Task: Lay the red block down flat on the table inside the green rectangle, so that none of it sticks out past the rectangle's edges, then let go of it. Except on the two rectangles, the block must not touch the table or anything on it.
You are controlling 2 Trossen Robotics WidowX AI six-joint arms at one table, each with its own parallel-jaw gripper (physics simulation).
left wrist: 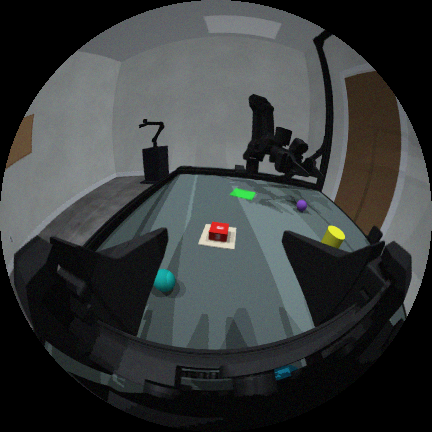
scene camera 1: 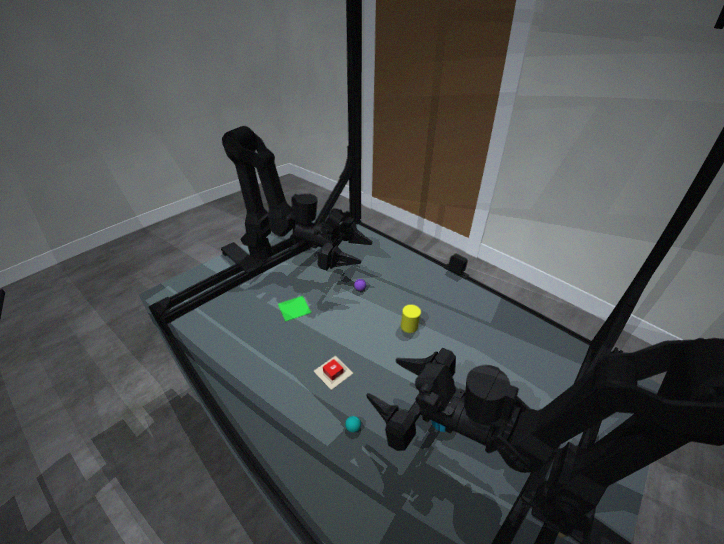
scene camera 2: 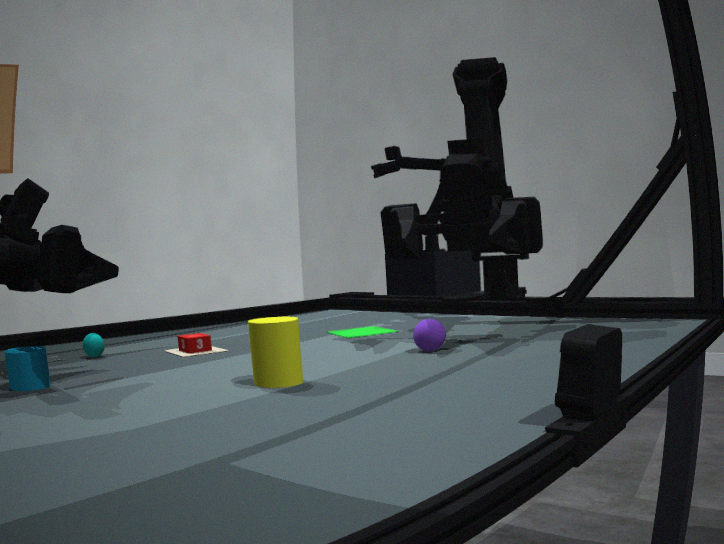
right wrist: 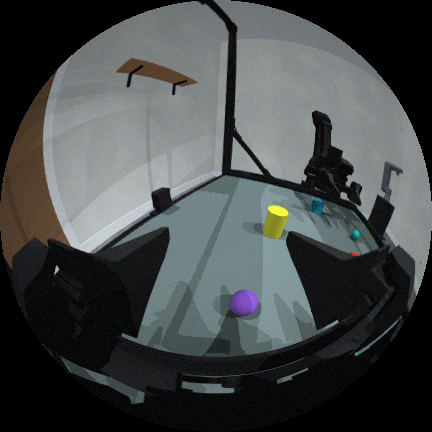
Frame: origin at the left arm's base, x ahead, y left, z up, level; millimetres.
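Where they show: left gripper, fingertip midpoint: [left wrist: 227, 235] [scene camera 1: 382, 377] [scene camera 2: 100, 272] [right wrist: 350, 200]; right gripper, fingertip midpoint: [left wrist: 316, 176] [scene camera 1: 366, 252] [scene camera 2: 447, 240] [right wrist: 230, 235]; left arm's base at its link origin: [scene camera 1: 554, 507] [right wrist: 308, 187]; right arm's base at its link origin: [left wrist: 250, 171] [scene camera 1: 260, 255] [scene camera 2: 501, 298].
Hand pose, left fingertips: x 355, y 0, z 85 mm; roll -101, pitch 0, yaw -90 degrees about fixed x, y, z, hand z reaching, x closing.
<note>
Things, the pixels of their top centre, and the offset from my left fingertips. "spot": a spot on its surface instead.
- red block at its top centre: [scene camera 2: 193, 335] [left wrist: 218, 227] [scene camera 1: 332, 367] [right wrist: 356, 257] dy -2, dx +126, dz -85 mm
- beige rectangle at a spot on its surface: [scene camera 2: 219, 350] spot: dy -30, dx +143, dz -103 mm
- green rectangle at a spot on its surface: [scene camera 2: 362, 332] [scene camera 1: 297, 307] [left wrist: 245, 194] spot: dy -95, dx +332, dz -103 mm
- purple ball at its top centre: [scene camera 2: 429, 318] [right wrist: 246, 296] [scene camera 1: 360, 280] [left wrist: 302, 199] dy -256, dx +245, dz -70 mm
- yellow cylinder at its top centre: [scene camera 2: 272, 319] [right wrist: 278, 210] [left wrist: 336, 231] [scene camera 1: 411, 311] dy -220, dx +63, dz -49 mm
- teal ball at its top centre: [scene camera 2: 92, 333] [left wrist: 160, 273] [scene camera 1: 353, 420] dy +71, dx +13, dz -74 mm
- blue cylinder at its top centre: [scene camera 2: 25, 349] [left wrist: 278, 384] [right wrist: 318, 201] dy -44, dx -122, dz -67 mm
The red block [scene camera 1: 333, 369] [scene camera 2: 194, 343] [left wrist: 218, 232] [right wrist: 354, 254] lies flat on the beige rectangle [scene camera 1: 321, 372] [scene camera 2: 219, 350] [left wrist: 227, 244]. The green rectangle [scene camera 1: 294, 308] [scene camera 2: 362, 332] [left wrist: 243, 194] lies bare, farther back on the table. My left gripper [scene camera 1: 383, 379] [left wrist: 227, 235] is open and empty above the table, pointing toward the block, which shows beyond and between its fingertips in the left wrist view. My right gripper [scene camera 1: 365, 251] [right wrist: 230, 235] is open and empty above the table, near the purple ball. The right finger mostly hides the block in the right wrist view.
A purple ball [scene camera 1: 359, 284] [scene camera 2: 429, 335] [right wrist: 243, 303] lies near the right gripper. A yellow cylinder [scene camera 1: 410, 319] [scene camera 2: 275, 352] [right wrist: 275, 222] stands upright. A teal ball [scene camera 1: 352, 424] [left wrist: 165, 280] lies near the left gripper. A blue cylinder [scene camera 2: 28, 368] [right wrist: 317, 206] is partly hidden beneath the left gripper in scene camera 1.
</note>
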